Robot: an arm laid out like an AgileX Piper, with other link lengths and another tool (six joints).
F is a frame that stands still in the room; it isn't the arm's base.
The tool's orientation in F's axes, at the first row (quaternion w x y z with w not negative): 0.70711 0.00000 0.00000 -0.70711
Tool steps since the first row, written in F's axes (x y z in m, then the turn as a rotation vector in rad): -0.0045 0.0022 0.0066 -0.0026 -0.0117 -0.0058; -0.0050 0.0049 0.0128 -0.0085 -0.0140 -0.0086; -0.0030 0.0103 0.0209 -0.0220 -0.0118 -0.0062; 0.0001 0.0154 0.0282 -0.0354 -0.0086 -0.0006; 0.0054 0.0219 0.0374 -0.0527 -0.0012 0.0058; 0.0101 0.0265 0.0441 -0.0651 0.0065 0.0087; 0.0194 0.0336 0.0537 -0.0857 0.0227 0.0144; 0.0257 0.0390 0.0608 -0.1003 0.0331 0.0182; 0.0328 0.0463 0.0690 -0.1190 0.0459 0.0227; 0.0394 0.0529 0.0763 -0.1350 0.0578 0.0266; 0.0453 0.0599 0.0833 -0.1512 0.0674 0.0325; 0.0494 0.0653 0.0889 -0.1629 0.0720 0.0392
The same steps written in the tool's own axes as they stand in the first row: -0.0022 -0.0045 0.0066 0.0117 -0.0026 -0.0058; -0.0049 -0.0050 0.0128 0.0140 -0.0085 -0.0086; -0.0103 -0.0030 0.0209 0.0118 -0.0220 -0.0062; -0.0154 0.0001 0.0282 0.0086 -0.0354 -0.0006; -0.0219 0.0054 0.0374 0.0012 -0.0527 0.0058; -0.0265 0.0101 0.0441 -0.0065 -0.0651 0.0087; -0.0336 0.0194 0.0537 -0.0227 -0.0857 0.0144; -0.0390 0.0257 0.0608 -0.0331 -0.1003 0.0182; -0.0463 0.0328 0.0690 -0.0459 -0.1190 0.0227; -0.0529 0.0394 0.0763 -0.0578 -0.1350 0.0266; -0.0599 0.0453 0.0833 -0.0674 -0.1512 0.0325; -0.0653 0.0494 0.0889 -0.0720 -0.1629 0.0392
